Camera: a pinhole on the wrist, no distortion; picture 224 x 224 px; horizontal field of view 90.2 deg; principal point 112.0 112.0 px. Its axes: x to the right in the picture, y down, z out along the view. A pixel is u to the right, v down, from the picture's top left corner.
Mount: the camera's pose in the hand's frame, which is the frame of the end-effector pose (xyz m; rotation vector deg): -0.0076 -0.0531 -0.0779 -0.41 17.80 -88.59
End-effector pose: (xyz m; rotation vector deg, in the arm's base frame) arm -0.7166 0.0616 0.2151 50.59 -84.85 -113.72
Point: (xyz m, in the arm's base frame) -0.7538 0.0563 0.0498
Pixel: 210.0 167.1
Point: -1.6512 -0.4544 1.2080
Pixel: outside the picture
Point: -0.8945 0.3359 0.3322
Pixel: 60.9 57.7
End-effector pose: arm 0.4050 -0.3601 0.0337 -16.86 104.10 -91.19
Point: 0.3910 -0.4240 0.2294
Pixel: 210.9 79.3
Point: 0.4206 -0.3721 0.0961
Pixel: 93.8 65.5
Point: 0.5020 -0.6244 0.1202
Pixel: 109.8 108.6
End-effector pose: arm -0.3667 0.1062 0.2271 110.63 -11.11 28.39
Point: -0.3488 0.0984 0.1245
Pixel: 123.2 69.6
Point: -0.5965 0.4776 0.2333
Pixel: behind the camera
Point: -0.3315 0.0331 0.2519
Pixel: 11.7 126.0
